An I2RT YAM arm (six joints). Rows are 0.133 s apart.
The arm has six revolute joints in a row. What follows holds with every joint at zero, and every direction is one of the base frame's.
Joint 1 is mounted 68 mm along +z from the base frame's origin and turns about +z.
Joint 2 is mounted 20 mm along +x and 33.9 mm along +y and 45.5 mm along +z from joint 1 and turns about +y.
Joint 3 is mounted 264 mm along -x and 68.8 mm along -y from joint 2 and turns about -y.
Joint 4 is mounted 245 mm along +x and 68.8 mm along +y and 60 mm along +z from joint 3 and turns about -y.
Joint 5 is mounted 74 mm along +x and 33.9 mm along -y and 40.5 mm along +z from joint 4 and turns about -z.
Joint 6 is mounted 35.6 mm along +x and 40.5 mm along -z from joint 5 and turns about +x.
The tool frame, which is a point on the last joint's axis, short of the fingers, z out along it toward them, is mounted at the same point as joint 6; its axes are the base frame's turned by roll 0, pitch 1.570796 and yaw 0 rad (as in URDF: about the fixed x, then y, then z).
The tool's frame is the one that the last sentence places.
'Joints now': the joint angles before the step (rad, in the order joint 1, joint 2, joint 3, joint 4, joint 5, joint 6). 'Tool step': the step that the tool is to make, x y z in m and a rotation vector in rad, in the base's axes. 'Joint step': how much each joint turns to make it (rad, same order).
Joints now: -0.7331 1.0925 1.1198 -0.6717 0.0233 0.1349
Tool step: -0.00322 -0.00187 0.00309 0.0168 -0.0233 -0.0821
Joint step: -0.0090 -0.0018 0.0106 -0.0093 0.0416 0.0664
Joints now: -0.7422 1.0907 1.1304 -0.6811 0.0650 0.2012
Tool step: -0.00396 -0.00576 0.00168 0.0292 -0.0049 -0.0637
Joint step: -0.0281 0.0127 0.0202 -0.0269 0.0134 0.0412
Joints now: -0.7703 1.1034 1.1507 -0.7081 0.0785 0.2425
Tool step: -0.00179 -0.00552 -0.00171 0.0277 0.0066 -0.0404
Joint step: -0.0216 0.0171 0.0109 -0.0200 0.0053 0.0235
